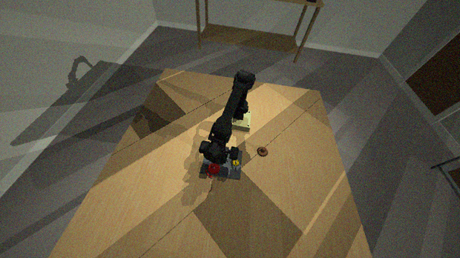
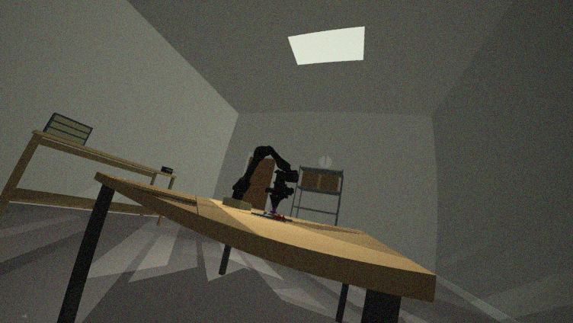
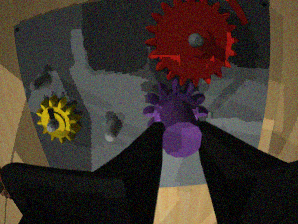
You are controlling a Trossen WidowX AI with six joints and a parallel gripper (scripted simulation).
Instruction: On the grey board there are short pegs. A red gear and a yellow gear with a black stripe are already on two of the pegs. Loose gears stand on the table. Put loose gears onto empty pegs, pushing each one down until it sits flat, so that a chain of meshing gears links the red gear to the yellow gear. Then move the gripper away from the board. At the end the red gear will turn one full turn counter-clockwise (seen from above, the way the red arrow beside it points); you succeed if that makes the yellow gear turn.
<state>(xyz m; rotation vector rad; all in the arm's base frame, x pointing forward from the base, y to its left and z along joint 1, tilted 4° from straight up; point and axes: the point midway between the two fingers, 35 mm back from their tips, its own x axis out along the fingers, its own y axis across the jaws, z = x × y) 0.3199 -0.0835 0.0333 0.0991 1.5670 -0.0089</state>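
Right now my gripper tip is 40 mm short of the red gear, 20 mm to the left of it and 40 mm above it. Round my gripper tip: brown gear 100 mm behind, 250 mm to the left, 40 mm below; small purple gear 10 mm below.
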